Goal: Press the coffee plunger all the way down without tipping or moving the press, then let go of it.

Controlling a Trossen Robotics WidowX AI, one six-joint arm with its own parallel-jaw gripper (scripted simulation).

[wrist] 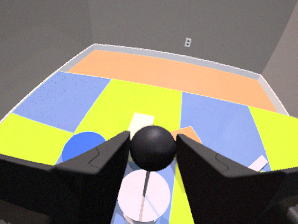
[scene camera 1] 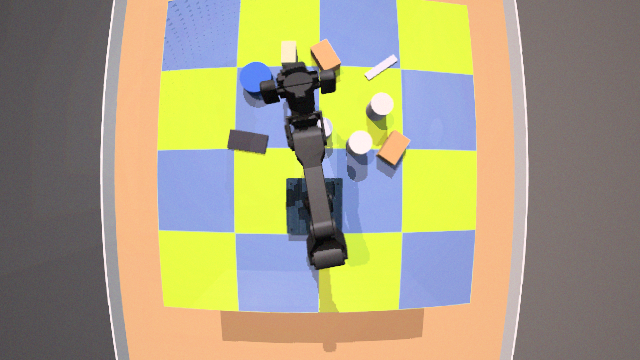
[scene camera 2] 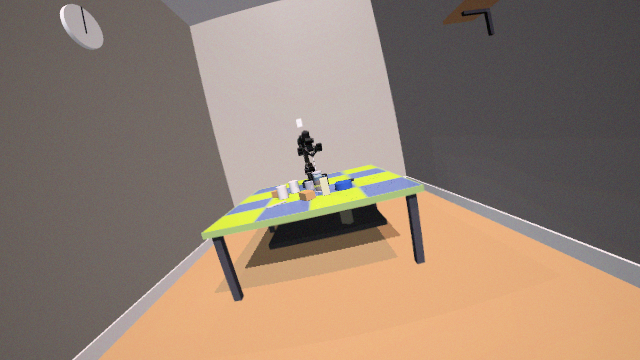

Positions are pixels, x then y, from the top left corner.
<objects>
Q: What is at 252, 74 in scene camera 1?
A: A blue cylinder.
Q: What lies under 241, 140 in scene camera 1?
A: A dark flat slab.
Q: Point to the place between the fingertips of my gripper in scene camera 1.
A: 295, 66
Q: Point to a blue cylinder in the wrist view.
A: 84, 141
</objects>
